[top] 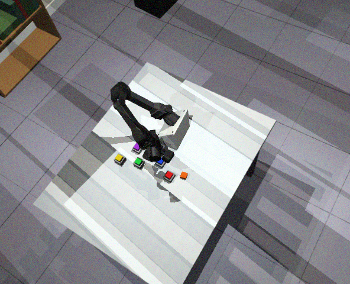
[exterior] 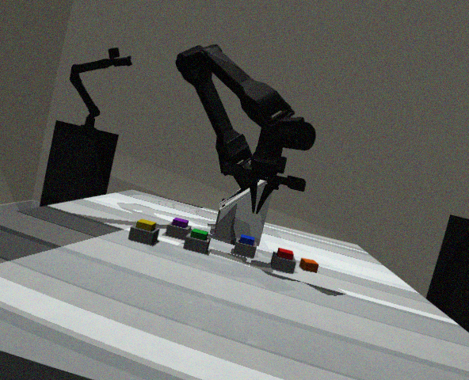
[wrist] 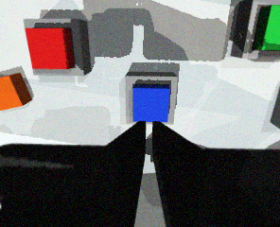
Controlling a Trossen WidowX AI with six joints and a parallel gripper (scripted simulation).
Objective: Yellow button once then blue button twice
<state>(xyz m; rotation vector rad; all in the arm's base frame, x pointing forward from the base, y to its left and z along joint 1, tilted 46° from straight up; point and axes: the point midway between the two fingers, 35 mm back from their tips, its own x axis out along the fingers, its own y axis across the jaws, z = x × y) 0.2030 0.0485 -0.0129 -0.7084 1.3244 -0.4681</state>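
Now: gripper tip 6 cm above the blue button and 1 cm past it. From my gripper tip the other things lie so: red button 9 cm to the left, 6 cm below, 3 cm ahead; then green button 10 cm to the right, 7 cm ahead, 6 cm below; then orange block 15 cm to the left, 9 cm below, 2 cm behind.
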